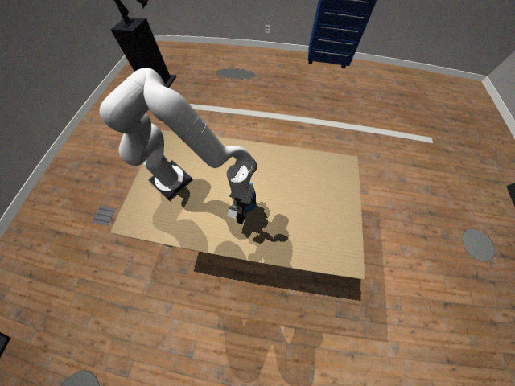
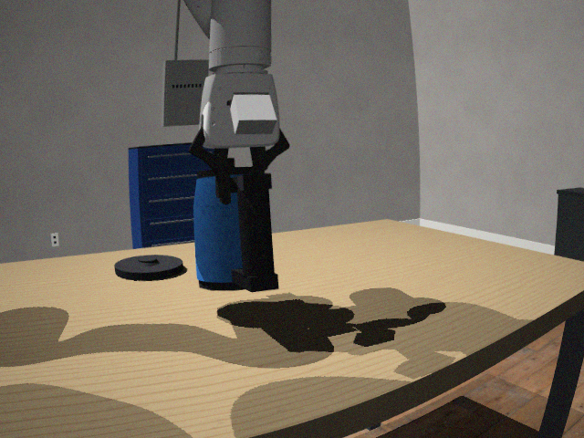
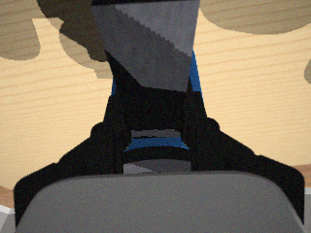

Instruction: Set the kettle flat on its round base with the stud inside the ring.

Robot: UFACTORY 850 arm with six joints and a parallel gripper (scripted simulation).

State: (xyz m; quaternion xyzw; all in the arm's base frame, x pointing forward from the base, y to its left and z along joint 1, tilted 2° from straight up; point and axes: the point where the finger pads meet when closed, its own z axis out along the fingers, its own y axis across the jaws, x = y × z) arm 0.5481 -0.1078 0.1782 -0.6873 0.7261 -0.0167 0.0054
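The blue kettle is 2 cm to the left of my hand and 5 cm below it. Also, from my hand: round kettle base (9 cm behind, 34 cm to the left, 17 cm below).
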